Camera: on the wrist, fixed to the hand. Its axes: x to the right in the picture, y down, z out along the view.
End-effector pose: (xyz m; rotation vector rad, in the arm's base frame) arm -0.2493 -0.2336 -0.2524 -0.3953 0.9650 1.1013
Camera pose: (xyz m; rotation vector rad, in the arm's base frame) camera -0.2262 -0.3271 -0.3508 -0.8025 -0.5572 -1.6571
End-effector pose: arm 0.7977 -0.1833 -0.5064 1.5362 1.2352 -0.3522
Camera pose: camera 0.7045 -0.0848 -0.5305 1.4676 -1.7038 1.8963
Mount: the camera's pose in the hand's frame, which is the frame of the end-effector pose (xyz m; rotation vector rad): 0.0297 -0.0786 -0.1091 0.1385 -0.3886 -3.0744
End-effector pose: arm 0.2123 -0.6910 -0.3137 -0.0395 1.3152 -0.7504
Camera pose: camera 0.0809 -0.7252 -0.3365 1.6403 0.3057 2.0480
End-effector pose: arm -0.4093 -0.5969 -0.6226 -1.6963 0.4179 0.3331
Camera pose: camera -0.3488 -0.6961 -0.5488 -0.4142 -2.2291 -1.4904
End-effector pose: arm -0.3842 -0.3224 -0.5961 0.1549 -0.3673 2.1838
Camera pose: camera -0.3365 -0.2211 -0.6762 0.5840 0.0895 -0.8906
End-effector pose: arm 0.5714 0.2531 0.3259 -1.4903 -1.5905 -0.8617
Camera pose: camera 0.5025 0.1646 0.4057 -1.4885 1.6770 0.7412
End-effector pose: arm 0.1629 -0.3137 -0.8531 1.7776 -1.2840 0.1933
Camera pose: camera 0.2797 -0.2500 -0.8176 -1.7461 -2.0277 1.6048
